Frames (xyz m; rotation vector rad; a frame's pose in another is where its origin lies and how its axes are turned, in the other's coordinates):
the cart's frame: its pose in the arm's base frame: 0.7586 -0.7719 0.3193 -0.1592 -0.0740 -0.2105
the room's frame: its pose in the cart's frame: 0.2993 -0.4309 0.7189 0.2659 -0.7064 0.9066
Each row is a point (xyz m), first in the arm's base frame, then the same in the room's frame.
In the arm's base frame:
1: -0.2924 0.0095 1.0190
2: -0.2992 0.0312 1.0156
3: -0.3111 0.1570 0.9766
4: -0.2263 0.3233 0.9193
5: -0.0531 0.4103 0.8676
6: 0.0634 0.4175 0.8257
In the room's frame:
1: 0.0556 1.6312 0.3297
2: 0.0638 1.6522 0.3253
3: 0.1141 1.7609 0.2692
4: 0.2273 1.8415 0.1320
5: 0.3380 1.8062 -0.0315
6: 0.3758 1.7466 -0.1336

